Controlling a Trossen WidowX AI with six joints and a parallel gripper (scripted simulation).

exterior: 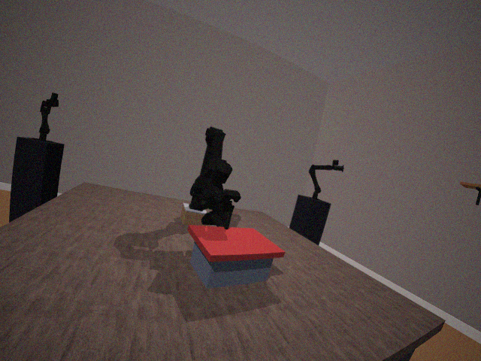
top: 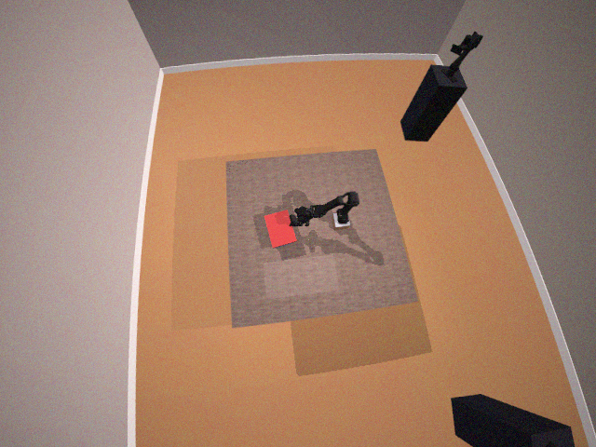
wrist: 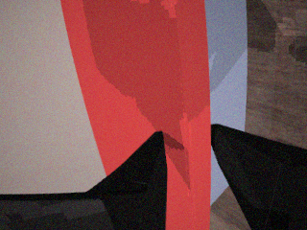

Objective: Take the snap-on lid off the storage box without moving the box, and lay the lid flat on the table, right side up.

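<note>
The lid lies 70 mm ahead of my gripper tip and 20 mm to the left of it. From my gripper tip the other things lie so: blue-grey storage box: 70 mm ahead, 20 mm to the left, 50 mm below.
</note>
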